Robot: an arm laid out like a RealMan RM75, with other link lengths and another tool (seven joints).
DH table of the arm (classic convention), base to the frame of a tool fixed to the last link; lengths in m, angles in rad. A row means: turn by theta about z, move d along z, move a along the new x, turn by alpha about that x. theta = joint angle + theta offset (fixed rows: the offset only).
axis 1: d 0.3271, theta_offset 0, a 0, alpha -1.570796
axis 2: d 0, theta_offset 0, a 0, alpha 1.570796
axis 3: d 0.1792, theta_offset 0, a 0, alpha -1.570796
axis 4: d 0, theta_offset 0, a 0, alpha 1.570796
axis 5: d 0.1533, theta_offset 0, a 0, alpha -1.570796
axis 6: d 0, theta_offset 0, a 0, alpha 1.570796
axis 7: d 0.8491, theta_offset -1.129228, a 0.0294, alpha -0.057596
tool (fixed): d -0.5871, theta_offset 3.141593, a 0, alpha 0
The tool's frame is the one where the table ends.
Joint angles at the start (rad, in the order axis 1, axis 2, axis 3, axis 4, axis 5, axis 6, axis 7):
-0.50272 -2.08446 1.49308 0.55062 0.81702 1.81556 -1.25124
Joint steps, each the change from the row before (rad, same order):
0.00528 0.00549 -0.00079 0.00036 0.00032 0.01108 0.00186
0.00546 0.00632 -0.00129 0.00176 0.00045 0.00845 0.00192
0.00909 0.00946 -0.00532 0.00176 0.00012 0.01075 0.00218
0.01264 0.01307 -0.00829 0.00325 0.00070 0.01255 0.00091
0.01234 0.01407 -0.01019 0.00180 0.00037 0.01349 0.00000
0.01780 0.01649 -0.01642 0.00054 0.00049 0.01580 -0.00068
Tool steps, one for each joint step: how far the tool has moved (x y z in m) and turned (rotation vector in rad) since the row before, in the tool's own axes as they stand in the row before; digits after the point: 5 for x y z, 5 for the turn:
0.00106 -0.00173 -0.00193 0.00178 0.00342 0.00332
0.00043 -0.00153 -0.00214 -0.00031 0.00210 0.00501
-0.00065 -0.00230 -0.00383 -0.00112 -0.00251 0.00827
-0.00127 -0.00287 -0.00537 -0.00324 -0.00490 0.01033
-0.00166 -0.00313 -0.00577 -0.00341 -0.00622 0.01025
-0.00297 -0.00379 -0.00802 -0.00470 -0.01435 0.01234

